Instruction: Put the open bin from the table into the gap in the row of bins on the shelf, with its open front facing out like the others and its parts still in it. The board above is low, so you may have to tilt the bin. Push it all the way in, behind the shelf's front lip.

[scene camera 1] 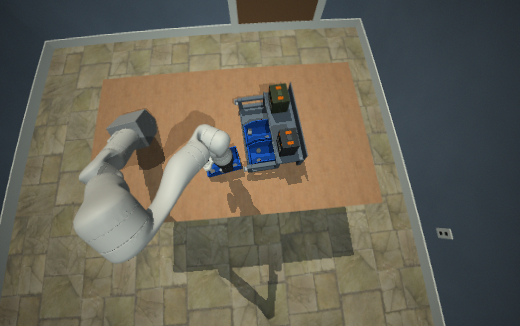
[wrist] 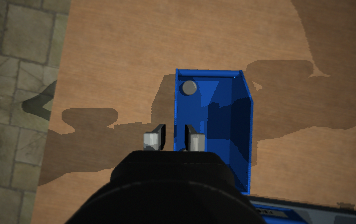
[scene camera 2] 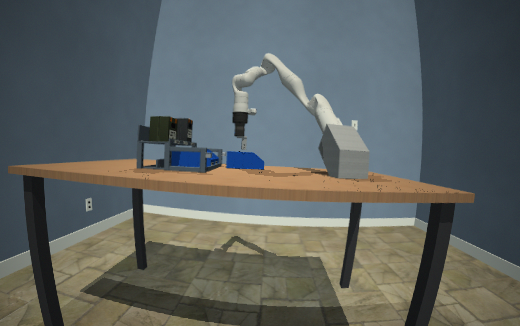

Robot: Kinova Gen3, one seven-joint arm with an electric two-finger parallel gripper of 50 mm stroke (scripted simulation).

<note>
In view: the gripper (wrist: 175,133) and a blue bin (wrist: 221,108).
</note>
